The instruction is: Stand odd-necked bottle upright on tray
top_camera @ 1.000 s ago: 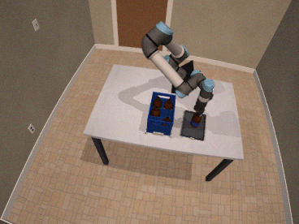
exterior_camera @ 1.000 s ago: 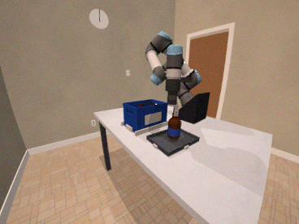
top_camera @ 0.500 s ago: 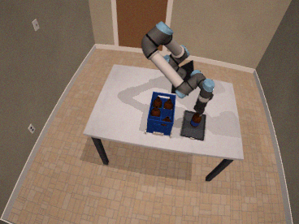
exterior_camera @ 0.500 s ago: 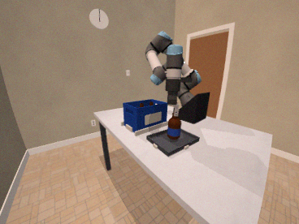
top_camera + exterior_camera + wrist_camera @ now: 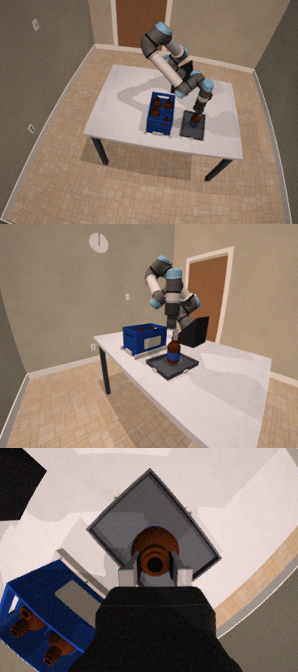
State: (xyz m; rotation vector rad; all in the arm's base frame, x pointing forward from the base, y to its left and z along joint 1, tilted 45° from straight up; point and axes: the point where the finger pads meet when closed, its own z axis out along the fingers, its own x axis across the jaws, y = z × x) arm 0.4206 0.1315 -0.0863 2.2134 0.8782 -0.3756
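Right now the bottle is 70 mm below my hand. Also, from my hand: dark tray (160 mm below); then blue crate (10 mm behind, 280 mm to the right, 90 mm below).
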